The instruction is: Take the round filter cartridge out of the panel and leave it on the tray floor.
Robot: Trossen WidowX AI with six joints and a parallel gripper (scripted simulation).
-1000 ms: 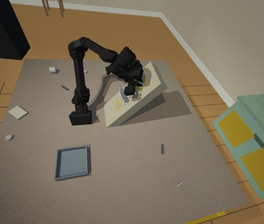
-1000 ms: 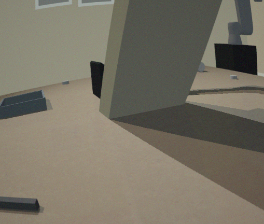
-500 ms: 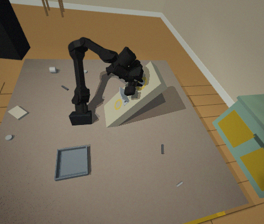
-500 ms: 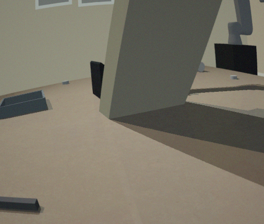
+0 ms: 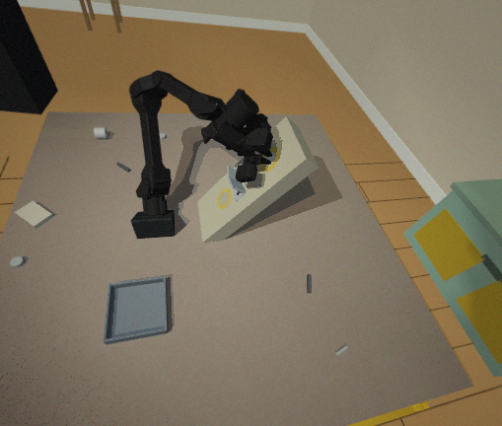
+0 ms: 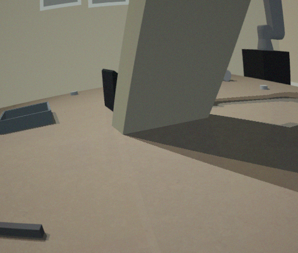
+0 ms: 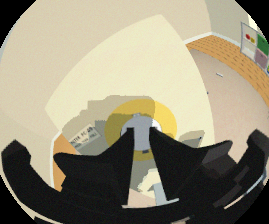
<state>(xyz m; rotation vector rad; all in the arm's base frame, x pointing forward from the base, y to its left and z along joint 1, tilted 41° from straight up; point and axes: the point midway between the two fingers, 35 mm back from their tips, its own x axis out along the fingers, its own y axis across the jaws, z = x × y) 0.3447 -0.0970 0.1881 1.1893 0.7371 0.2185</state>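
Right now my gripper tip is 10 mm short of the round filter cartridge and 10 mm above it. The rest, counted from my gripper tip: grey tray 360 mm behind, 340 mm to the right, 270 mm below.
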